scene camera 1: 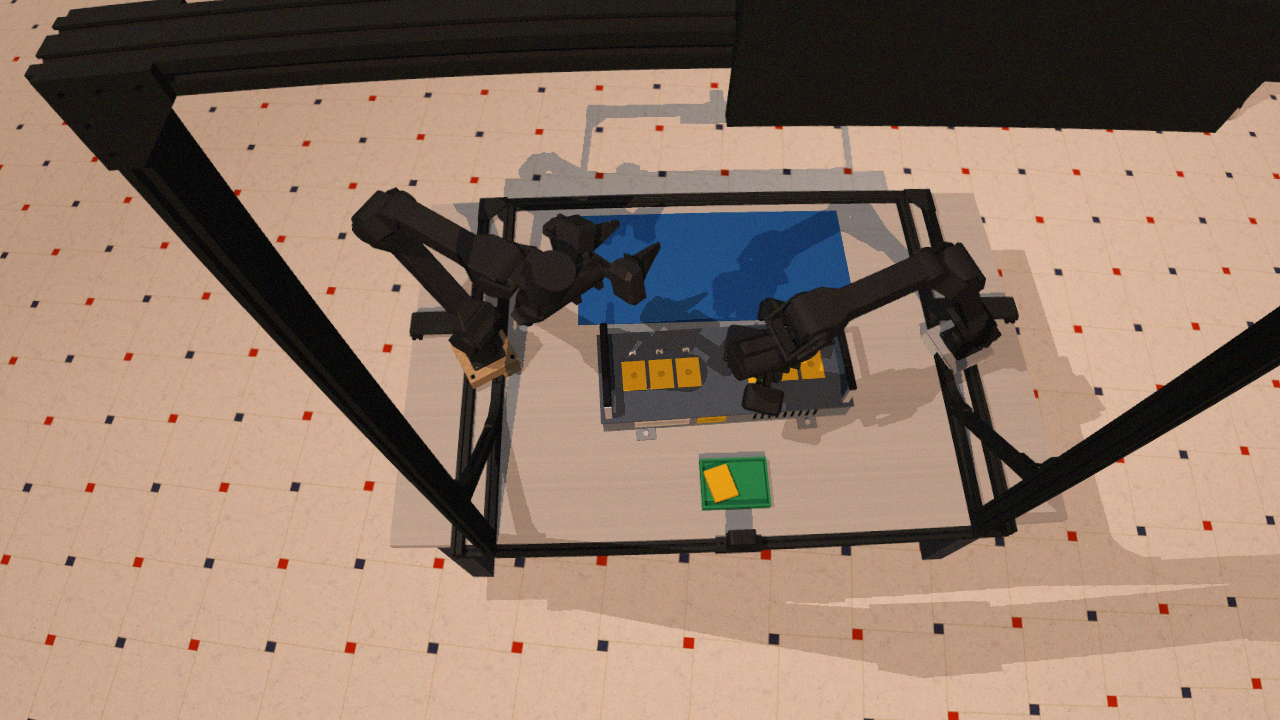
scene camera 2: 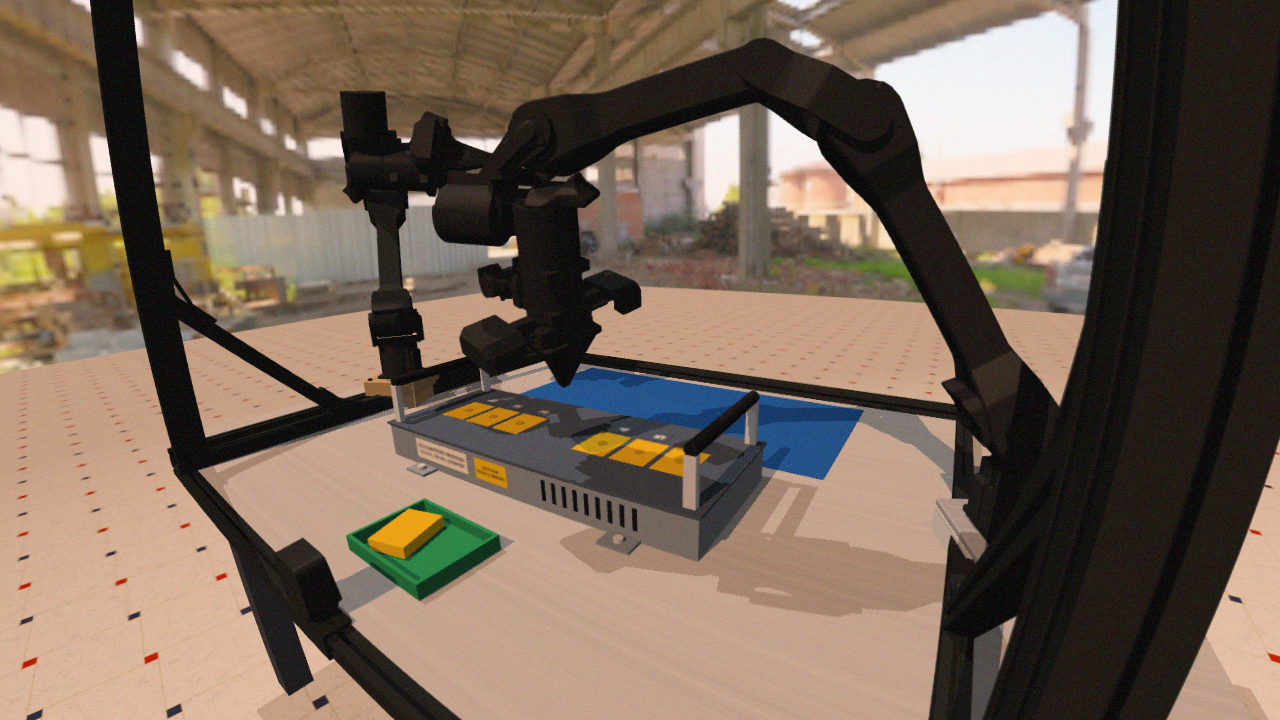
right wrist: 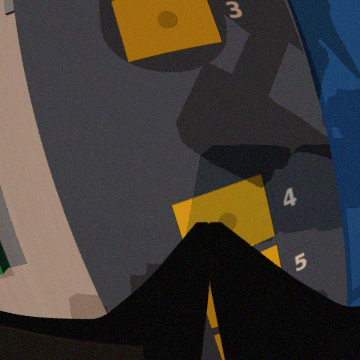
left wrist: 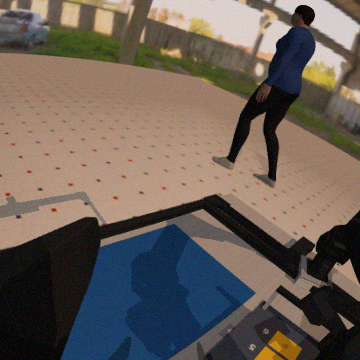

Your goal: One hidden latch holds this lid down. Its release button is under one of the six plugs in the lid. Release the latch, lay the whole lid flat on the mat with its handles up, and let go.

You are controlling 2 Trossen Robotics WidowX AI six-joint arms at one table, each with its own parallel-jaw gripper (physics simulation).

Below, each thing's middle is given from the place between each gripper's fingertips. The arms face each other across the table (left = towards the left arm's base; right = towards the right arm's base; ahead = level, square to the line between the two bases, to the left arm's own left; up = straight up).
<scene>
Now: left hand 370 mm above the blue mat [scene camera 1: 711, 266], 190 mm short of it and 160 mm to the left of it. The rest, counted from my left hand: green tray [scene camera 2: 461, 544] 360 mm below, 280 mm behind, 160 mm to the right.
Now: right hand 18 cm past the green tray, 11 cm above it and 3 cm to the right of it. Round my right hand: blue mat: 29 cm ahead, 12 cm below, 3 cm to the left.
</scene>
